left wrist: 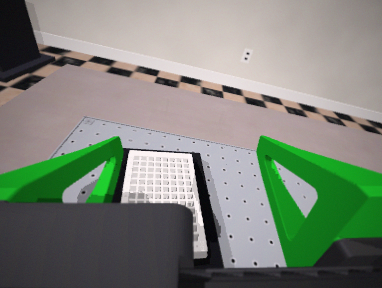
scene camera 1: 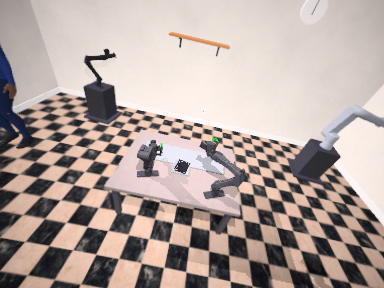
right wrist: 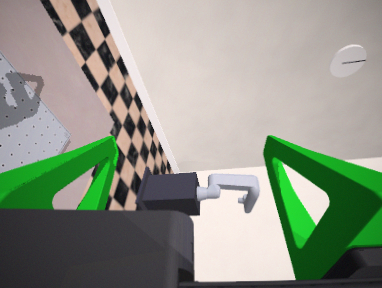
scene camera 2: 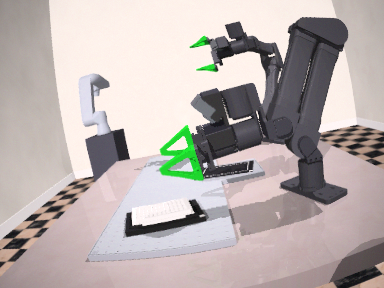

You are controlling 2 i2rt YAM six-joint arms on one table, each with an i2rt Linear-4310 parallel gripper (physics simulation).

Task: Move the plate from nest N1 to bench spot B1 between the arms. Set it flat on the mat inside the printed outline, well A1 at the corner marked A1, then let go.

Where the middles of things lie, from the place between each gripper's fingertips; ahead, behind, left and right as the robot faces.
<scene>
The white well plate [scene camera 2: 171, 210] is 10 cm below my left hand, 2 cm ahead of it and 1 cm to the left of it.
Now: right hand 58 cm to the right of the white well plate, 35 cm above it and 7 cm short of it.
</scene>
